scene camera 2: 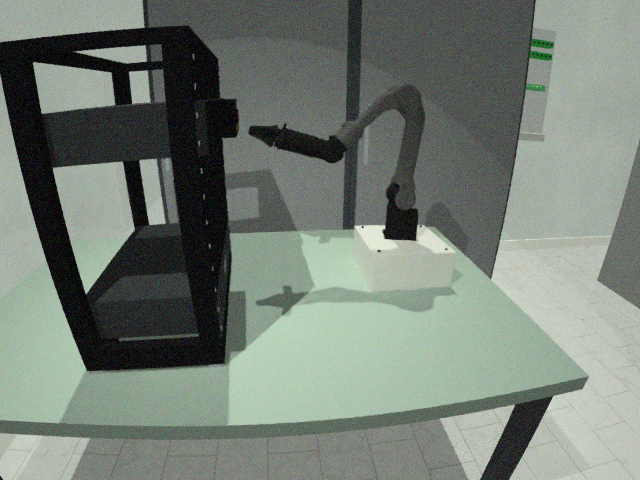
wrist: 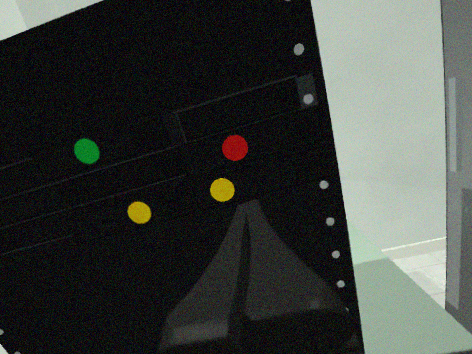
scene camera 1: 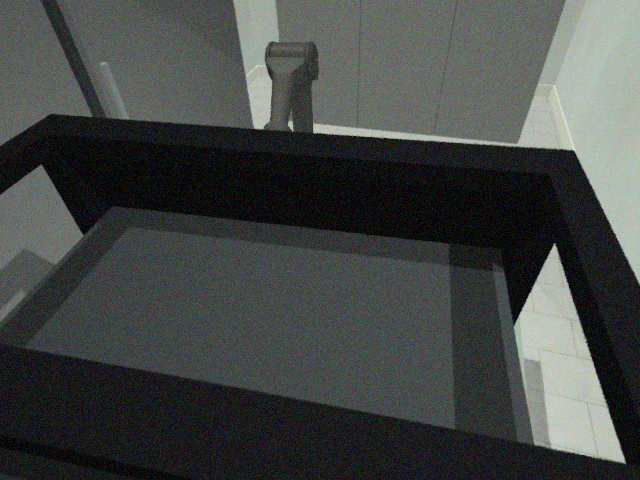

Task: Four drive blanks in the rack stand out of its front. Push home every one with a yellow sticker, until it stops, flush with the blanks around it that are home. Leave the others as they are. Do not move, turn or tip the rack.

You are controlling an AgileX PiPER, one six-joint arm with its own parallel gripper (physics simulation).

Labels:
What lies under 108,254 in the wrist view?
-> A black rack.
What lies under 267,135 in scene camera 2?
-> My gripper.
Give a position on a black rack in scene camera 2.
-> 167,279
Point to a black rack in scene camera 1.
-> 240,296

